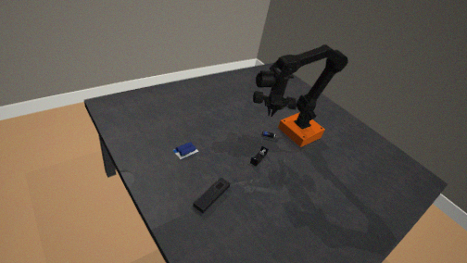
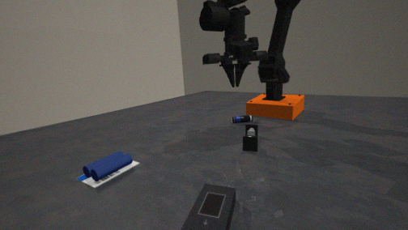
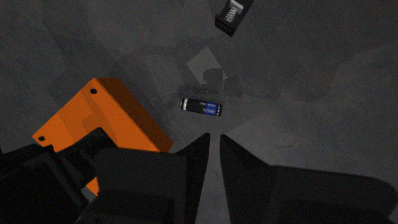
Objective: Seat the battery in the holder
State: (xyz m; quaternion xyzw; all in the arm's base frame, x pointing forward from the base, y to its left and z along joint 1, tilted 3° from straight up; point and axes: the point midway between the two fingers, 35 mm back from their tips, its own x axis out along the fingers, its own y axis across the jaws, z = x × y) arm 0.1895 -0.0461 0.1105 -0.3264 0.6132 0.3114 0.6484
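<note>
Now: the battery 2 cm behind my gripper tip, 1 cm to the left of it and 11 cm below it. Also, from my gripper tip: white card 39 cm ahead, 4 cm to the right, 11 cm below; then flat black box 40 cm ahead, 20 cm to the left, 10 cm below.
</note>
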